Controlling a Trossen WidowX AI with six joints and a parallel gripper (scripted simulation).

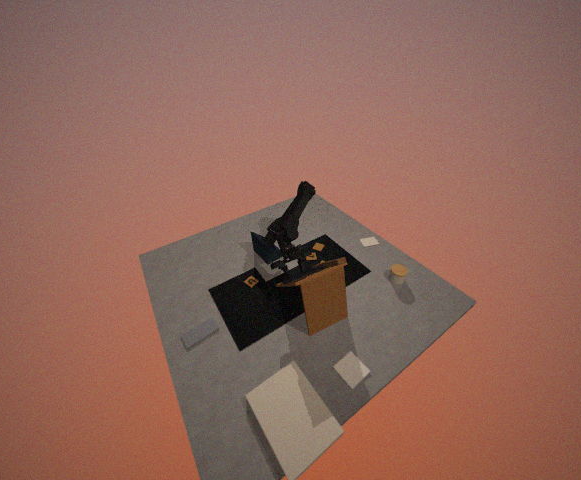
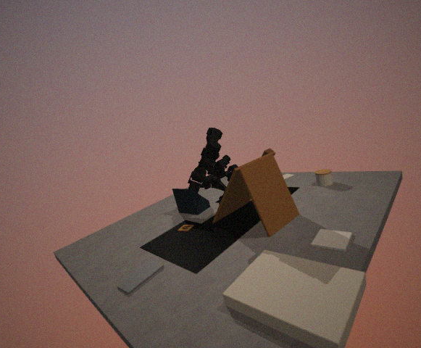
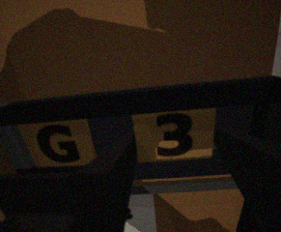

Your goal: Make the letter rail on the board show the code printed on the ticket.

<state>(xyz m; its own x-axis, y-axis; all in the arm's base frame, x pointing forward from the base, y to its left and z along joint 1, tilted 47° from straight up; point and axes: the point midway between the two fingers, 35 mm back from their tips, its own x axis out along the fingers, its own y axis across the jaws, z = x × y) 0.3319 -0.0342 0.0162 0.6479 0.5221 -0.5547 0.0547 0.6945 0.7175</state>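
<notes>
My gripper tip is 7 cm above the white ticket, 6 cm to the right of it and 5 cm past it. From my gripper tip the other things lie so: white pad: 39 cm ahead, 15 cm below; black mat: 15 cm below, 15 cm behind, 3 cm to the left; flat grey plate: 46 cm to the right, 15 cm below, 6 cm behind.
</notes>
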